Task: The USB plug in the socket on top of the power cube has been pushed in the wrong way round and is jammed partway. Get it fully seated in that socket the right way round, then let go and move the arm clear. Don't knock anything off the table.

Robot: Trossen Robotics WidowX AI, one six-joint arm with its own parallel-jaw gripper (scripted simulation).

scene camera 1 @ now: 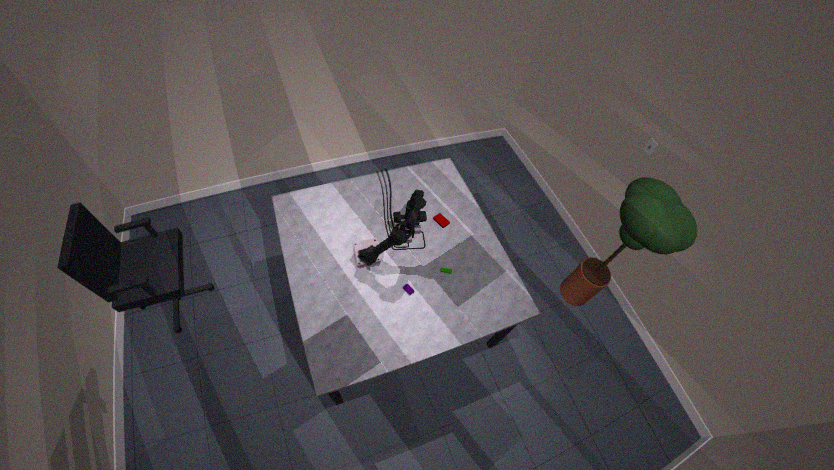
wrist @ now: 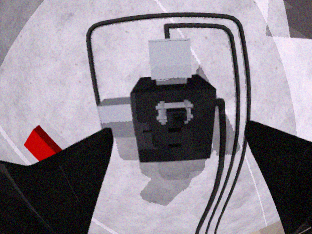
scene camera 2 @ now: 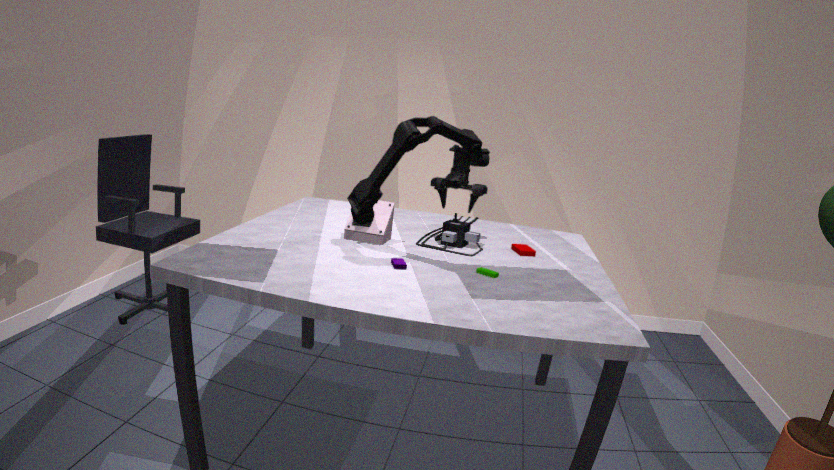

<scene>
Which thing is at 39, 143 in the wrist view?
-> A red block.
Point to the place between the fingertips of my gripper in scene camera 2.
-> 456, 210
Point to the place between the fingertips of my gripper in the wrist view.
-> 181, 131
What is my gripper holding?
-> Nothing.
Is my gripper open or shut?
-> Open.
</scene>
